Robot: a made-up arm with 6 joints.
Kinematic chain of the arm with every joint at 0, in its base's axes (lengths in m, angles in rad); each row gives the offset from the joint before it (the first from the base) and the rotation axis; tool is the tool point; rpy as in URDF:
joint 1: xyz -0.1 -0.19 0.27 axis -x
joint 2: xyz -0.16 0 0.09 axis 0.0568 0.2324 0.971
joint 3: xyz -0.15 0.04 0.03 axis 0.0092 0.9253 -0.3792
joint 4: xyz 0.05 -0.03 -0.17 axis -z
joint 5: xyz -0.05 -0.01 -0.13 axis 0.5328 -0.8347 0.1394
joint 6: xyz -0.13 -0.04 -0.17 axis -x
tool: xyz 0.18 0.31 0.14 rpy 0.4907 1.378 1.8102
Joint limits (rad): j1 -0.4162..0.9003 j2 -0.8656..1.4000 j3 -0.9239..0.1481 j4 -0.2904..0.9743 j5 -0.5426..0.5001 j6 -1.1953..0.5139
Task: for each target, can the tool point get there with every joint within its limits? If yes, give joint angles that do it. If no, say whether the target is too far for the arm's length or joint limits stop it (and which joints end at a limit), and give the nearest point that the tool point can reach.
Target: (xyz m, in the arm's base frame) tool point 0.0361 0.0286 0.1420
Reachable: yes | joints 0.5170 -0.2906 -0.7238 0.6936 0.3804 0.3071
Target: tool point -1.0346 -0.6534 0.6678
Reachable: no: joint limits stop it (at a limit: joint 1, joint 2, joint 3, joint 4) | nearest point -0.6653 -0.6157 0.3275 | short by 0.504 m
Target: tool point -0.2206 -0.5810 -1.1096
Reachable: no: too far | nearest point -0.2460 -0.3464 -0.2819 | short by 0.861 m
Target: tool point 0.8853 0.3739 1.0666
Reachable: no: too far | nearest point 0.1179 0.0022 0.4503 | short by 1.052 m
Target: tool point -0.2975 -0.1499 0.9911
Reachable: no: joint limits stop it (at a limit: joint 1, joint 3, joint 4, joint 5) | nearest point -0.3615 0.0321 0.5163 | short by 0.512 m
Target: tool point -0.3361 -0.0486 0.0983
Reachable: yes | joints 0.2662 0.3941 -0.0249 0.5405 -0.0695 -0.2869
